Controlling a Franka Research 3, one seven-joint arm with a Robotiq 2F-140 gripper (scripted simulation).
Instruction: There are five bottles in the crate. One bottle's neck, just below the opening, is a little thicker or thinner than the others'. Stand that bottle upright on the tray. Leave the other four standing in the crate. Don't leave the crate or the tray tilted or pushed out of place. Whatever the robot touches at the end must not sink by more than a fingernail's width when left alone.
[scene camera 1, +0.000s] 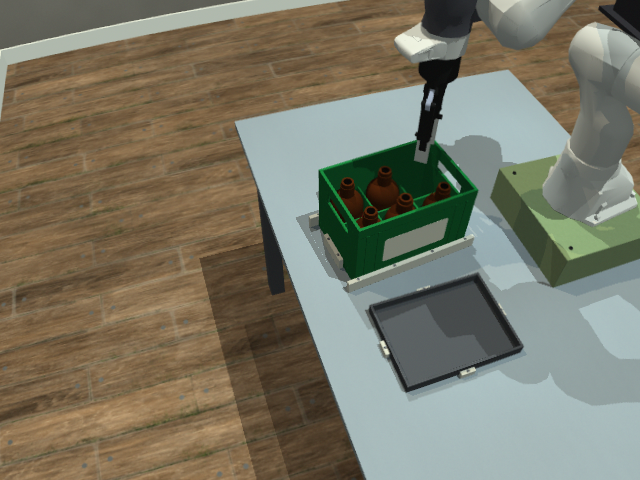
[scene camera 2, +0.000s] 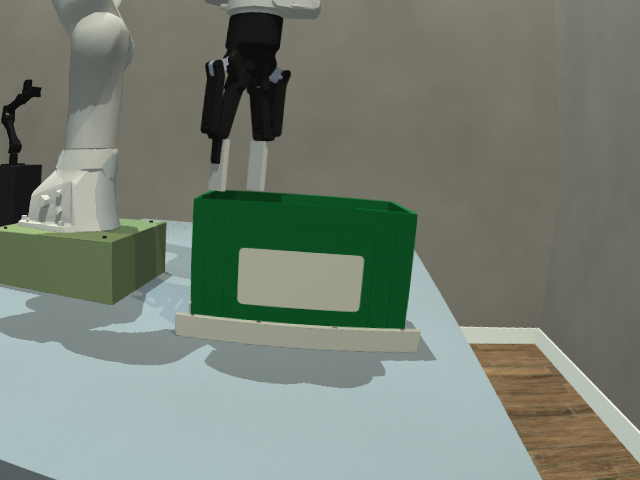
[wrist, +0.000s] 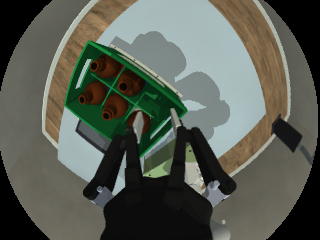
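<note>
Visible: a bottle (scene camera 1: 382, 193); a beige rail (scene camera 1: 420, 259); a dark tray (scene camera 1: 427, 332); my gripper (scene camera 2: 236, 190), (scene camera 1: 424, 151), (wrist: 156, 116).
</note>
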